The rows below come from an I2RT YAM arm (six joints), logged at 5 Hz.
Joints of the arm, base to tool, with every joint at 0 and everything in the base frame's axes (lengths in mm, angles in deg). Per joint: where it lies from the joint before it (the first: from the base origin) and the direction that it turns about. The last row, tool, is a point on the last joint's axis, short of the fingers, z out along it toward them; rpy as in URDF.
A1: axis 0 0 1 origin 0.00 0.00 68.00
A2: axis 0 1 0 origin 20.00 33.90 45.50
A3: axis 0 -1 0 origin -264.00 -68.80 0.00
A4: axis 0 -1 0 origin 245.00 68.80 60.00
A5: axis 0 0 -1 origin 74.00 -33.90 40.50
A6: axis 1 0 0 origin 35.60 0.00 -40.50
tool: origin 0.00 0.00 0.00 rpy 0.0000 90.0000 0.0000
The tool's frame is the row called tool.
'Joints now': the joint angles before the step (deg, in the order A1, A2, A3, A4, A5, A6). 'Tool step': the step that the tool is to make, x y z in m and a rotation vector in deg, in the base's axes. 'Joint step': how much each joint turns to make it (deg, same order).
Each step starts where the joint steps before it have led.
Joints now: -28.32 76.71 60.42 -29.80 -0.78 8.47
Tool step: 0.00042 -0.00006 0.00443 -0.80 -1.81 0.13
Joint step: 0.00 -0.53 0.00 1.44 -0.20 0.02
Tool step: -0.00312 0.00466 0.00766 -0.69 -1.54 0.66
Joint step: 0.51 -1.64 0.00 0.04 -0.19 -0.02
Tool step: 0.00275 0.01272 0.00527 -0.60 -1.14 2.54
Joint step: 2.58 -1.09 0.01 0.19 0.05 0.00
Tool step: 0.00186 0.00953 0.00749 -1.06 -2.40 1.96
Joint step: 1.94 -1.20 0.00 1.43 -0.03 0.00
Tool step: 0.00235 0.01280 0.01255 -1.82 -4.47 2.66
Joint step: 2.65 -1.75 0.00 3.08 0.00 -0.02
